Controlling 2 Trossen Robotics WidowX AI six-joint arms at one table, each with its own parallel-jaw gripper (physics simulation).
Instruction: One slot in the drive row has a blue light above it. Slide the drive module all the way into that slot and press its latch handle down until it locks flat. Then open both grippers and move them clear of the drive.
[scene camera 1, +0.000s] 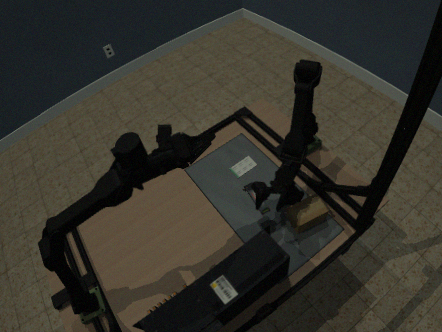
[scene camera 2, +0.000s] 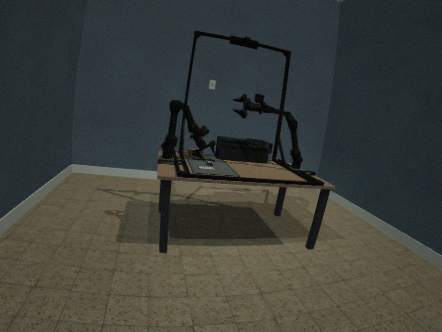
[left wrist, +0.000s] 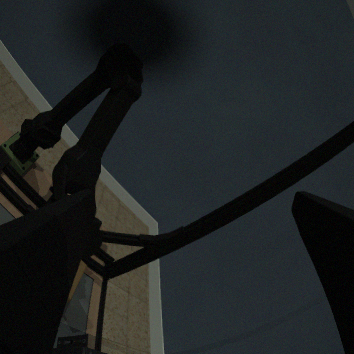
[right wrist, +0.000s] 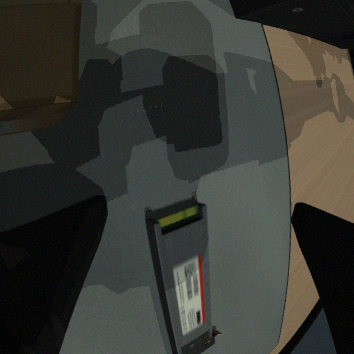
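Observation:
The drive module lies flat on the grey mat, label up, with its green-gold connector end higher in the right wrist view. My right gripper is open and empty above the module, one finger to each side in its wrist view. In scene camera 1 it hides much of the module. My left gripper is open and empty, raised high. The black drive chassis stands on the table; gold latch parts line its edge. No blue light shows.
A brown box stands on the mat beside the right gripper. A white card lies on the mat. Black rails edge the table, and a tall black frame rises over it.

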